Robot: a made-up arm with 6 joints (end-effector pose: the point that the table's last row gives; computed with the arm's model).
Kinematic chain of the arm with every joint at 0, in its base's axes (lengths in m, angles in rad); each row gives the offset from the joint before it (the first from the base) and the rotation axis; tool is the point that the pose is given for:
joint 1: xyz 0 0 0.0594 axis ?
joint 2: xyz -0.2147 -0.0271 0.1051 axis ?
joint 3: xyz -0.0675 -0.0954 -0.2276 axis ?
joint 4: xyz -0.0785 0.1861 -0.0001 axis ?
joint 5: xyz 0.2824 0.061 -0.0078 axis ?
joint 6: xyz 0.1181 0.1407 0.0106 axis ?
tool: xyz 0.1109 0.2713 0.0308
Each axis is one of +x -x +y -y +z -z.
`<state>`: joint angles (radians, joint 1 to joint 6).
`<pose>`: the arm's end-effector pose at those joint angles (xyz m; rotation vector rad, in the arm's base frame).
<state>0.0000 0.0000 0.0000 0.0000 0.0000 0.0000</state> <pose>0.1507 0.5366 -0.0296 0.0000 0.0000 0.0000</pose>
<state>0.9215 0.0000 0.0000 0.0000 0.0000 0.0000</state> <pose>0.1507 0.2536 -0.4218 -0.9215 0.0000 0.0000</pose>
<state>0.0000 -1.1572 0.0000 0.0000 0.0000 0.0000</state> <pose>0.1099 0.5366 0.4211 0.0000 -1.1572 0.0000</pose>
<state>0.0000 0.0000 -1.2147 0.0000 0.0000 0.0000</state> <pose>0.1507 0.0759 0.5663 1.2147 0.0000 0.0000</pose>
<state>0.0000 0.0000 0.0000 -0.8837 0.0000 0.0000</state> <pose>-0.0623 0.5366 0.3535 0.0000 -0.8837 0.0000</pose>
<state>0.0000 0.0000 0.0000 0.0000 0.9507 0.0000</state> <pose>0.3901 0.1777 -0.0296 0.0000 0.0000 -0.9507</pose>
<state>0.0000 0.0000 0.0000 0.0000 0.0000 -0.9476</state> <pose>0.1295 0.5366 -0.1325 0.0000 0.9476 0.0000</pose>
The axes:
joint 1: -x
joint 2: +y
joint 3: -x
joint 4: +y
joint 5: -z
joint 6: -y

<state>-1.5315 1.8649 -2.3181 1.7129 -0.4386 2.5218</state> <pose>0.1197 -0.1479 -0.3930 -0.8003 -2.3021 1.8558</pose>
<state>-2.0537 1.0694 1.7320 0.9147 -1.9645 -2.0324</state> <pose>-0.7256 -0.1119 -0.1257 2.1546 -0.4327 -1.8148</pose>
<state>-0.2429 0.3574 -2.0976 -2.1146 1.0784 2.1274</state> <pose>-0.7837 -0.8017 0.0400 1.6151 -0.3911 2.2681</pose>
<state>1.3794 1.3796 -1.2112 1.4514 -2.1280 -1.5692</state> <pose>-0.3008 0.3211 0.3165 0.9958 1.1409 1.5450</pose>
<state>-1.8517 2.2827 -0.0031 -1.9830 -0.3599 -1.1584</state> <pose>-0.0138 -0.3396 0.5613 1.3096 0.6415 1.5011</pose>
